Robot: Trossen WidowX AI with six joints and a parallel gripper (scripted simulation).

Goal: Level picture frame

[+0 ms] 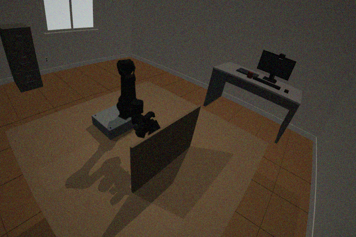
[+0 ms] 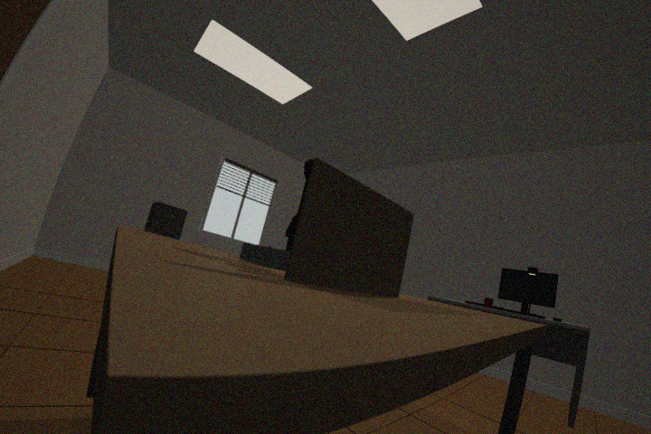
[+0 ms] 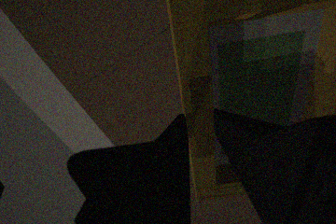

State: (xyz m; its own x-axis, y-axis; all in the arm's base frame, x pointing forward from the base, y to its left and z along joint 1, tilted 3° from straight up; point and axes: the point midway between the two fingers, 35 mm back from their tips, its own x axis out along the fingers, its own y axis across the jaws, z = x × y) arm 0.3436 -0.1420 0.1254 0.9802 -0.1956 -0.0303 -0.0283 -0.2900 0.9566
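Now: the picture frame 10 mm ahead of my gripper tip, 20 mm to the left of it and 50 mm below it. Round my gripper tip: wall panel: 20 mm ahead, 10 mm to the left, 60 mm below.
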